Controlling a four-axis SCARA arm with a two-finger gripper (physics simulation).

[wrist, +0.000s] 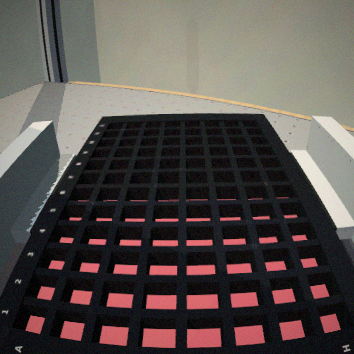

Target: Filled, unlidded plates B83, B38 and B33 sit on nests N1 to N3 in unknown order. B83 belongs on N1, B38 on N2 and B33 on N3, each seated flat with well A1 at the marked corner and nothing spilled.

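Frame: origin at the arm's base, x left, y ahead, z down, level; centimetres.
Seen in the pictures: gripper, fingertip midpoint: (181,138).
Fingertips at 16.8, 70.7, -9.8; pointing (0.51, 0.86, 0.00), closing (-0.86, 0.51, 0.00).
A point is followed by its place in that frame, as x, y, z.
A black well plate (180,205) {15.1, 67.7, -9.4} with square wells fills the middle and bottom of the wrist view. Pink liquid shows in the wells of the nearer rows; the far wells look dark. Numbers run up its left edge, with A at the near left corner and H at the near right. No plate name is readable. My gripper (181,138) {16.8, 70.7, -9.8} is shut on this plate, one pale finger along each long side. The plate looks level in the grip. The nests, their corner marks and the other two plates do not show, and what lies under the plate is hidden.
A pale grey perforated deck (150,105) {35.7, 93.5, -1.3} stretches behind the plate. A thin orange-yellow strip (190,95) {32.7, 99.7, -1.3} runs along its far edge, below a plain beige wall (225,50). A dark upright post (56,45) {68.5, 102.4, -9.4} stands at the back left, with a shadow band on the deck below it.
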